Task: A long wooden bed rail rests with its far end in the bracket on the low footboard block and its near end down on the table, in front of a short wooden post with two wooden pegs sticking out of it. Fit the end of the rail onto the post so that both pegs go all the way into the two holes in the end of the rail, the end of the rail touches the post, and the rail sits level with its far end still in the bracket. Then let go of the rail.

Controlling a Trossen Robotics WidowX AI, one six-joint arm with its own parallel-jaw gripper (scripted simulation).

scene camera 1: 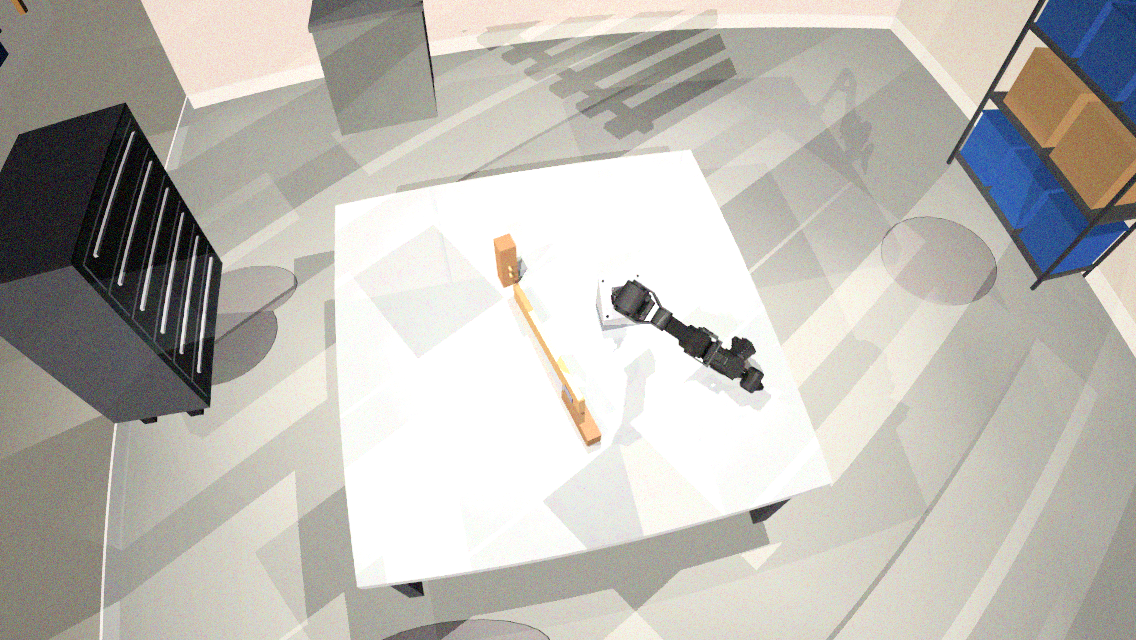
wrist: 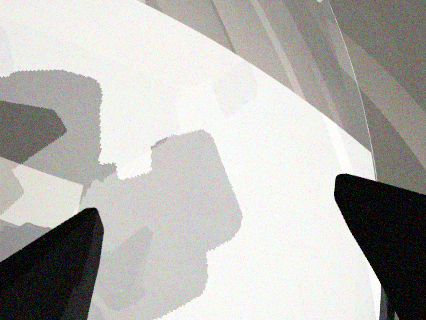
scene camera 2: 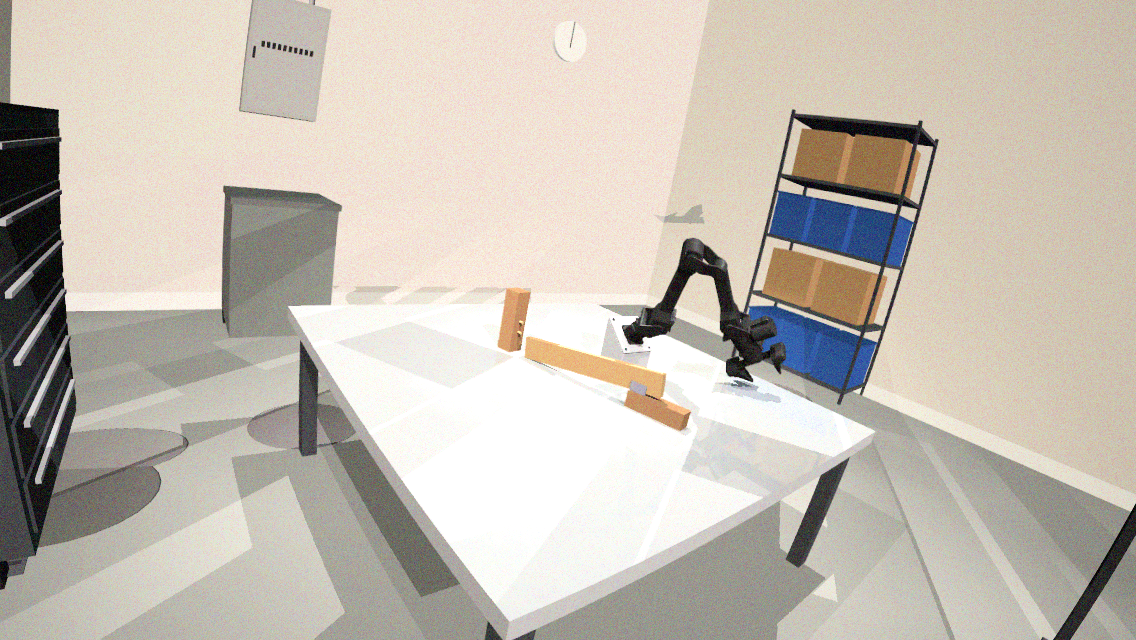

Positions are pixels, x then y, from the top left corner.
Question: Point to a long wooden rail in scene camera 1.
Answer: At 552, 354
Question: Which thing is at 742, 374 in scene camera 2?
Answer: My gripper.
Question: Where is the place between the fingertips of my gripper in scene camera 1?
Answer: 753, 382
